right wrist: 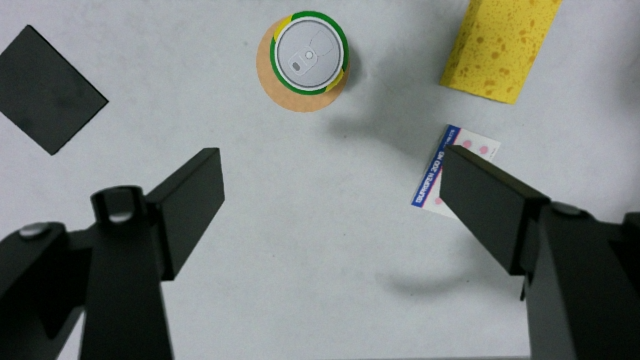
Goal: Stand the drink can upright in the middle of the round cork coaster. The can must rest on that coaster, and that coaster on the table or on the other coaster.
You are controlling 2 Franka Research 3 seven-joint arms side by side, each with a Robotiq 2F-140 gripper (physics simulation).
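Note:
The drink can [309, 54] stands upright on the round cork coaster [299, 104] at the top middle of the right wrist view, its silver lid with the pull tab facing up. The cork shows around its left and lower sides; seen at a slant, the can's base is hidden, so its exact centring is hard to tell. The coaster lies on the pale table. My right gripper [332, 172] is open and empty, its fingers wide apart, with the can beyond them towards the top of the view. My left gripper does not show.
A dark square, apparently the other coaster [52, 90], lies at the left. A yellow sponge [501, 50] lies at the upper right. A white and blue ibuprofen pack [436, 170] lies below it, partly hidden by the right finger. The table's edge shows along the bottom.

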